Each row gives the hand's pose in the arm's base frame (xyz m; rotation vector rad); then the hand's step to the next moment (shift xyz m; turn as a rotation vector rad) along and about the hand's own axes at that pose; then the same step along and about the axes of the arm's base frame.
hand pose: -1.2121 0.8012 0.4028 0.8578 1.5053 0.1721
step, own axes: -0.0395 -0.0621 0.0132 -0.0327 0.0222 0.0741
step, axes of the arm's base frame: -0.0174 -0.0724 -0.0070 0.0725 -0.0324 0.0273
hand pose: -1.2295 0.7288 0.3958 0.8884 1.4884 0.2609
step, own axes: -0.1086 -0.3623 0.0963 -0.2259 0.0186 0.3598
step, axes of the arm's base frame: -0.0554 -0.3476 -0.1686 0.3116 -0.2610 0.1248
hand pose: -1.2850 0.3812 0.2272 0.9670 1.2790 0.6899
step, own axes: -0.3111 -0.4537 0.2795 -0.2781 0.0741 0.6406
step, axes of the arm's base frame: 0.1759 -0.5338 -0.2546 0.5815 -0.3386 0.2009
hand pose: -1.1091 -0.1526 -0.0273 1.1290 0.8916 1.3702
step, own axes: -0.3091 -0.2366 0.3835 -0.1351 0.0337 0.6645
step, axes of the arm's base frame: 0.4178 -0.3097 -0.1678 0.6226 -0.1943 0.1886
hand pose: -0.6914 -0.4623 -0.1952 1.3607 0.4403 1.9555
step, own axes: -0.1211 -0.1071 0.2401 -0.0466 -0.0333 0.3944
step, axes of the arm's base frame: 0.2815 -0.0387 -0.0554 0.3816 -0.0545 0.1012
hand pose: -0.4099 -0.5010 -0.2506 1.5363 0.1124 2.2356
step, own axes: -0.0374 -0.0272 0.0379 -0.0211 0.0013 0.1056
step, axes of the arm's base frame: 0.0536 0.0038 -0.0262 0.1017 -0.0272 0.0226
